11 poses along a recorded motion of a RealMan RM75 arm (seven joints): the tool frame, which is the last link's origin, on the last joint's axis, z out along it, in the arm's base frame.
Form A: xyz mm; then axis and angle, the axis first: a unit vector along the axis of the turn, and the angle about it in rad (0 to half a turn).
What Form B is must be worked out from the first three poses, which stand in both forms.
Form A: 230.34 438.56 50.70 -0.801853 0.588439 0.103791 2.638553
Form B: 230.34 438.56 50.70 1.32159 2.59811 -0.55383
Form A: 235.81 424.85 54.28 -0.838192 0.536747 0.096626 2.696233
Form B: 235.81 424.85 54.28 1.40456 2.65663 -0.59789
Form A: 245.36 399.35 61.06 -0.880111 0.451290 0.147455 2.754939
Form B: 245.36 399.35 61.06 1.74253 2.65578 -0.45144
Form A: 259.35 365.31 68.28 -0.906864 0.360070 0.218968 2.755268
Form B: 259.35 365.31 68.28 2.03454 2.55701 -0.35113
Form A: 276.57 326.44 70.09 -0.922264 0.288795 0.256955 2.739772
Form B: 276.57 326.44 70.09 2.16793 2.48743 -0.36674
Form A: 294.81 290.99 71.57 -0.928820 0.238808 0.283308 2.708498
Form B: 294.81 290.99 71.57 2.22967 2.42577 -0.40861
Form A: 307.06 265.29 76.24 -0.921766 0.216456 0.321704 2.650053
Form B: 307.06 265.29 76.24 2.24869 2.32797 -0.43161
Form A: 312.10 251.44 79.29 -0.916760 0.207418 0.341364 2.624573
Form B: 312.10 251.44 79.29 2.26002 2.28031 -0.43657
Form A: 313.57 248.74 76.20 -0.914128 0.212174 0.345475 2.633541
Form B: 313.57 248.74 76.20 2.26905 2.27846 -0.41641
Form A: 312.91 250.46 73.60 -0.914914 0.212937 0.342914 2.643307
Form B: 312.91 250.46 73.60 2.27459 2.28832 -0.40967
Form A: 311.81 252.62 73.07 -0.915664 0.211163 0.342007 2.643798
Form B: 311.81 252.62 73.07 2.27583 2.29015 -0.41246
